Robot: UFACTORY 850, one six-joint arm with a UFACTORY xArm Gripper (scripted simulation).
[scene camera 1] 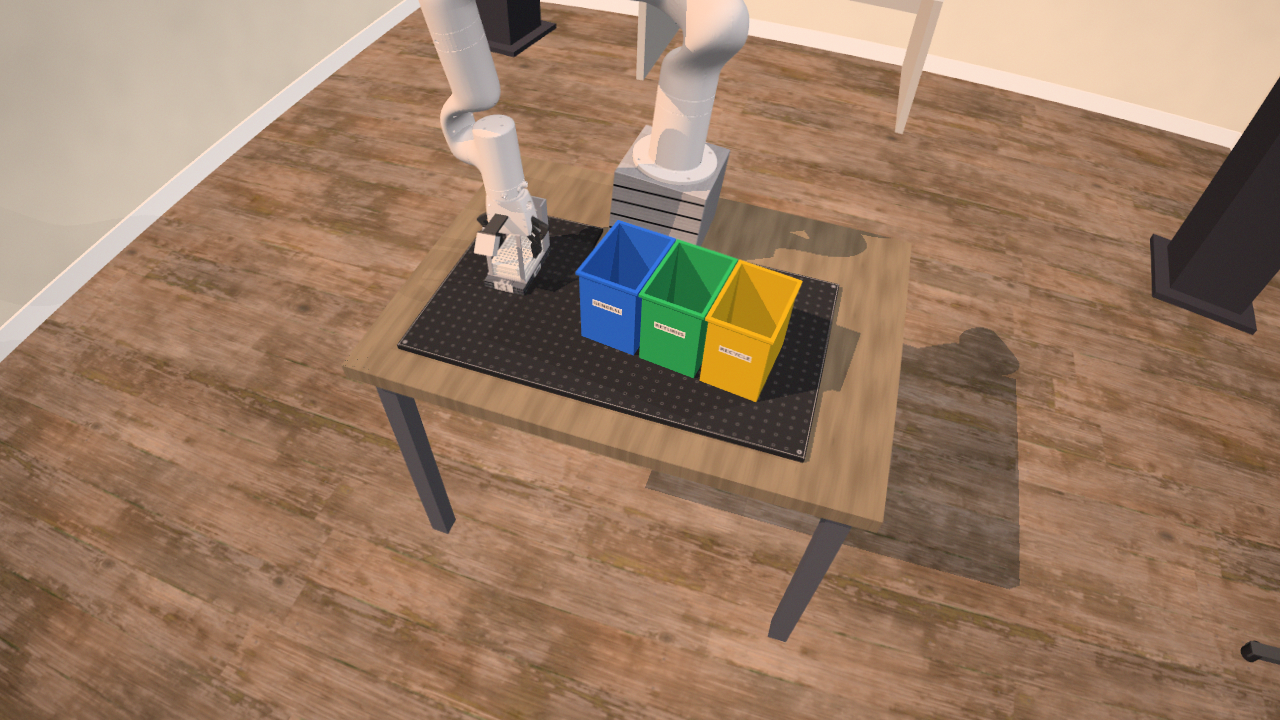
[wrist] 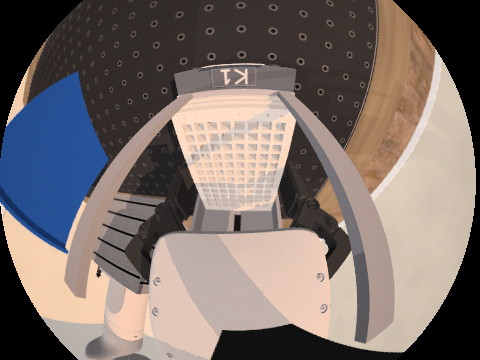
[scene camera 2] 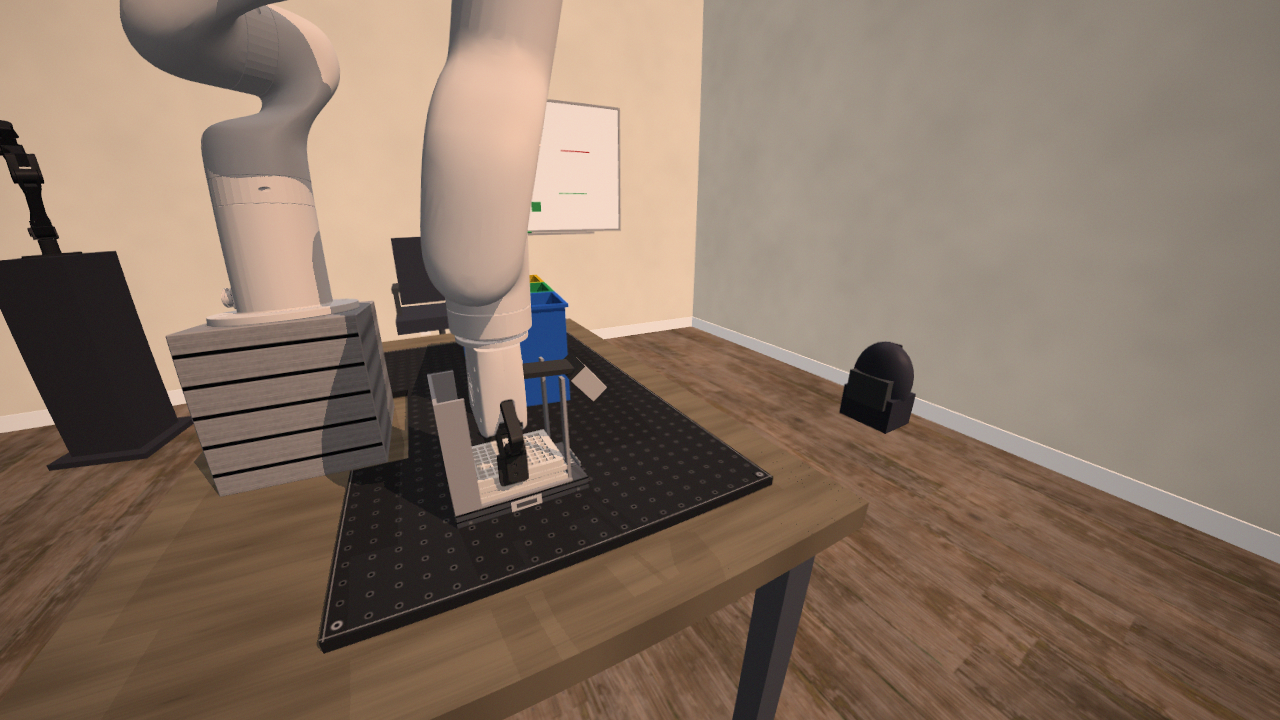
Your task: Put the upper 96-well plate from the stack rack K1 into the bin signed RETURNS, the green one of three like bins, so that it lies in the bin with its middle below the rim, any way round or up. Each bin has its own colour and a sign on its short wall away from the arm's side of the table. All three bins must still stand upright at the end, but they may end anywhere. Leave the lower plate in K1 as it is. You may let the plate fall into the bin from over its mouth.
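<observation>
There is my gripper (scene camera 2: 505, 459). A green returns bin (scene camera 1: 671, 336) is in sight too, and I see a blue bin at (scene camera 1: 610, 313), at (scene camera 2: 547, 337) and, from the wrist, at (wrist: 59, 156).
</observation>
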